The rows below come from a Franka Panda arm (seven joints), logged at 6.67 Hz.
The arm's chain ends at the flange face. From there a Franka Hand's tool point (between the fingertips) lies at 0.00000 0.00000 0.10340 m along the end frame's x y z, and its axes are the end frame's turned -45 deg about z.
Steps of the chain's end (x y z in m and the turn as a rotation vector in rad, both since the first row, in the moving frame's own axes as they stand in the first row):
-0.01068 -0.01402 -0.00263 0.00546 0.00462 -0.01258
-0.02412 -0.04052 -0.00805 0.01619 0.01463 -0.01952
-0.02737 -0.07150 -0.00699 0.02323 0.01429 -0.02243
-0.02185 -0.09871 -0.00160 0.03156 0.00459 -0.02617
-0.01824 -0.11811 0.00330 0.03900 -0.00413 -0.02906
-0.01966 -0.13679 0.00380 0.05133 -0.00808 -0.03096
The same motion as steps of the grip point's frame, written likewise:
0.00310 -0.01753 -0.00263 0.00059 0.00713 -0.01258
0.01385 -0.04584 -0.00807 0.00110 0.02179 -0.01952
0.03394 -0.07060 -0.00703 0.00632 0.02653 -0.02243
0.05696 -0.08725 -0.00165 0.01907 0.02556 -0.02617
0.07312 -0.09960 0.00322 0.03050 0.02466 -0.02906
0.08592 -0.11502 0.00366 0.04201 0.03058 -0.03096

